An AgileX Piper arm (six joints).
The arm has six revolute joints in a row. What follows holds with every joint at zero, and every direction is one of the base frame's. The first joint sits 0.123 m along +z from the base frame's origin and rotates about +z. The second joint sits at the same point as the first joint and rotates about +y. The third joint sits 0.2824 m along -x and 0.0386 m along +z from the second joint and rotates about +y. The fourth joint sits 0.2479 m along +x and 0.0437 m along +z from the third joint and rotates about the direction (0.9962, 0, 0.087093). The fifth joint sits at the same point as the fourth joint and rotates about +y. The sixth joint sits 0.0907 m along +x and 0.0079 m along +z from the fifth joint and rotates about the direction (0.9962, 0, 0.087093). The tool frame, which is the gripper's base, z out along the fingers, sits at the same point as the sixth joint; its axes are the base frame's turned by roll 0, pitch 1.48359 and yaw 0 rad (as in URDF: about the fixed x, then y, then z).
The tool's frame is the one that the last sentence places.
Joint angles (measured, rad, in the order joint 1, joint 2, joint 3, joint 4, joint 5, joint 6), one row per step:
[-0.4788 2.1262 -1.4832 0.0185 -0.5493 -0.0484]
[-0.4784 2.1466 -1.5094 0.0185 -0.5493 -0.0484]
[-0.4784 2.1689 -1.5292 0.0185 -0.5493 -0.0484]
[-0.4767 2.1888 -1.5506 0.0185 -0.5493 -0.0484]
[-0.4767 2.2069 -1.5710 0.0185 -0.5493 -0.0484]
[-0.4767 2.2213 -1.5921 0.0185 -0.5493 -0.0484]
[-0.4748 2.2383 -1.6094 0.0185 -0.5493 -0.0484]
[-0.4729 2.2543 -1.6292 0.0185 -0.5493 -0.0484]
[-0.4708 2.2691 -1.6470 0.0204 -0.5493 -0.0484]
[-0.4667 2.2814 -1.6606 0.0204 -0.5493 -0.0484]
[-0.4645 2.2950 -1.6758 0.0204 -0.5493 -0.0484]
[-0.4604 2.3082 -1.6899 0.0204 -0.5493 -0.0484]
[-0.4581 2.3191 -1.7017 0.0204 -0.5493 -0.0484]
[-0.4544 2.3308 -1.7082 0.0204 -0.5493 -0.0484]
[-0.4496 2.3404 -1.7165 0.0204 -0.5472 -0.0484]
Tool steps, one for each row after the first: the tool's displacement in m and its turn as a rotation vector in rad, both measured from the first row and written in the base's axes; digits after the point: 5 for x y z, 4 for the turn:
[0.00462 -0.00217 -0.00192 -0.0027 -0.0051 0.0004]
[0.00860 -0.00424 -0.00691 -0.0015 -0.0029 0.0004]
[0.01286 -0.00546 -0.01028 -0.0022 -0.0043 0.0021]
[0.01640 -0.00729 -0.01312 -0.0033 -0.0063 0.0021]
[0.01965 -0.00897 -0.01388 -0.0063 -0.0123 0.0021]
[0.02316 -0.00967 -0.01724 -0.0065 -0.0125 0.0040]
[0.02677 -0.01040 -0.01934 -0.0082 -0.0159 0.0059]
[0.03007 -0.01094 -0.02150 -0.0081 -0.0193 0.0070]
[0.03327 -0.01012 -0.02369 -0.0087 -0.0205 0.0111]
[0.03623 -0.01030 -0.02611 -0.0094 -0.0219 0.0133]
[0.03948 -0.00947 -0.02869 -0.0097 -0.0228 0.0174]
[0.04189 -0.00928 -0.03079 -0.0101 -0.0236 0.0197]
[0.04416 -0.00817 -0.03504 -0.0077 -0.0190 0.0234]
[0.04670 -0.00651 -0.03779 -0.0061 -0.0159 0.0282]

